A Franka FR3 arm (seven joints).
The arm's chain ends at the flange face. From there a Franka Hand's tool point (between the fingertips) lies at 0.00 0.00 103.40 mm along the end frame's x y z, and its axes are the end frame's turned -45 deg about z.
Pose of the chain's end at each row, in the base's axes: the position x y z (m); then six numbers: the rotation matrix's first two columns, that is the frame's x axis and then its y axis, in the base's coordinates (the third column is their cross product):
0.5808, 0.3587, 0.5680, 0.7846, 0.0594, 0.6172, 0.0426, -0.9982, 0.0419
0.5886, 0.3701, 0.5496, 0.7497, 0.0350, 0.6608, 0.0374, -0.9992, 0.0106
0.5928, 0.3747, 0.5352, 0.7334, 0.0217, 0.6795, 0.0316, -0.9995, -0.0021
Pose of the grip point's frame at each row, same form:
0.6448, 0.3580, 0.4868, 0.5247, 0.7478, 0.4068, 0.5849, -0.6638, 0.4661
0.6569, 0.3718, 0.4720, 0.5037, 0.7313, 0.4598, 0.5566, -0.6818, 0.4748
0.6630, 0.3771, 0.4593, 0.4962, 0.7221, 0.4820, 0.5409, -0.6914, 0.4790

